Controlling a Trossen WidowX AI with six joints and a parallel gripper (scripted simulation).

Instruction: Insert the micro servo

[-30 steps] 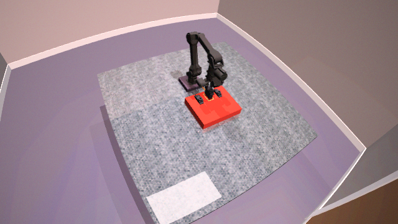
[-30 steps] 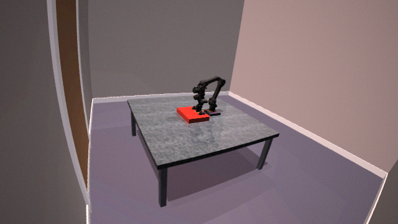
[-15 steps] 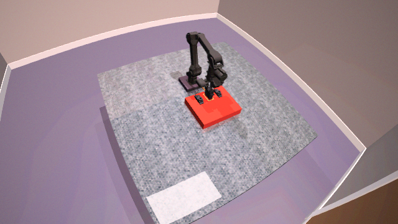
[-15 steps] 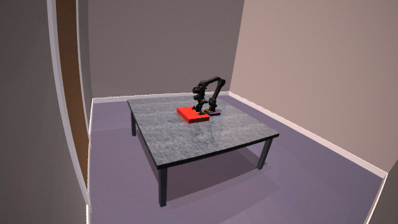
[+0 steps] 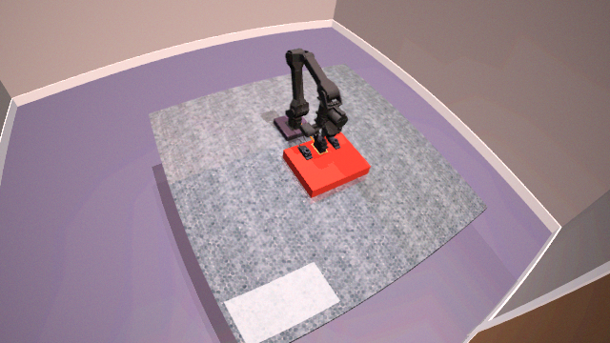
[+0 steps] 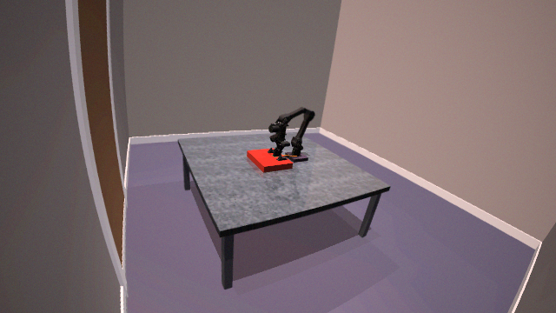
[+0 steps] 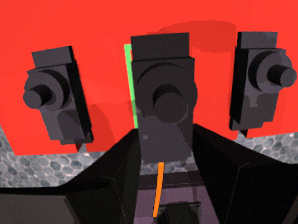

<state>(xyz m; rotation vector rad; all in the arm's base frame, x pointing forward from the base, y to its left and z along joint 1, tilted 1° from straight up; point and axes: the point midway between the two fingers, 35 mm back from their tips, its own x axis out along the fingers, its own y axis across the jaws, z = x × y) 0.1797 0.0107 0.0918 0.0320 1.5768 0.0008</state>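
Right now my gripper tip is 12 cm short of the red deck and 6 cm above it.
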